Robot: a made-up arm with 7 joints.
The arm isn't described. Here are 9 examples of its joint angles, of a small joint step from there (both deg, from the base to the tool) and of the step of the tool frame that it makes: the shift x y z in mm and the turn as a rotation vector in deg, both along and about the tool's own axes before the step.
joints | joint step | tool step
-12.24 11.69 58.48 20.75 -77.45 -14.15 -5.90 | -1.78 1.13 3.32 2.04 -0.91 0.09 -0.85 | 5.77 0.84 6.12 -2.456 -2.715 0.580
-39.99 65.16 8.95 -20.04 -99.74 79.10 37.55 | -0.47 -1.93 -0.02 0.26 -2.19 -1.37 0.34 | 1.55 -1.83 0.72 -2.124 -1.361 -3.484
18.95 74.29 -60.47 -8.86 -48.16 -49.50 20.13 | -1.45 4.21 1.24 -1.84 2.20 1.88 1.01 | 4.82 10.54 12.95 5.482 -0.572 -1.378
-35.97 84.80 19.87 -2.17 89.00 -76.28 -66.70 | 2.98 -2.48 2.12 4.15 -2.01 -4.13 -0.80 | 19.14 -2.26 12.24 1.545 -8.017 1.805
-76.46 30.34 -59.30 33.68 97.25 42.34 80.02 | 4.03 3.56 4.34 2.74 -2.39 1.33 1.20 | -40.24 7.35 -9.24 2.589 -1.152 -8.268
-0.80 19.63 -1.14 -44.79 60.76 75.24 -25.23 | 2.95 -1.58 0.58 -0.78 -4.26 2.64 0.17 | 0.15 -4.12 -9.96 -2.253 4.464 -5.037
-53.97 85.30 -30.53 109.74 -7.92 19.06 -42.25 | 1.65 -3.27 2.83 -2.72 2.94 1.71 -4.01 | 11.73 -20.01 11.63 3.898 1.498 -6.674
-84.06 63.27 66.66 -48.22 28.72 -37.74 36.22 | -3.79 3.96 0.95 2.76 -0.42 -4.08 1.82 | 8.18 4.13 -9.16 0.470 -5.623 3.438
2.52 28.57 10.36 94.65 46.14 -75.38 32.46 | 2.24 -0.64 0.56 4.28 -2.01 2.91 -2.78 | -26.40 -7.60 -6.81 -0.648 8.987 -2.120
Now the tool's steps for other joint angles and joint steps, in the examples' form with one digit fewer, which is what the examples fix.
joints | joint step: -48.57 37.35 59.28 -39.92 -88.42 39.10 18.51 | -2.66 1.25 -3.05 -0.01 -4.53 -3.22 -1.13
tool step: 6.6 -9.9 -0.5 -4.64 -1.15 -7.24
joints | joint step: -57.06 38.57 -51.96 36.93 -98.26 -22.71 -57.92 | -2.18 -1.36 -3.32 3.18 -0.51 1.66 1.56
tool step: 2.8 2.1 -5.7 -1.41 3.27 1.94
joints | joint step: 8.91 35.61 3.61 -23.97 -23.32 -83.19 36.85 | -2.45 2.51 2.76 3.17 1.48 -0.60 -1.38
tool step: 11.7 8.9 -5.7 1.95 -2.58 -6.05
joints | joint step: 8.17 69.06 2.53 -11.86 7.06 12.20 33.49 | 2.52 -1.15 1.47 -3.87 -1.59 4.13 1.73
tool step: -7.0 0.4 6.1 -1.16 3.02 1.04
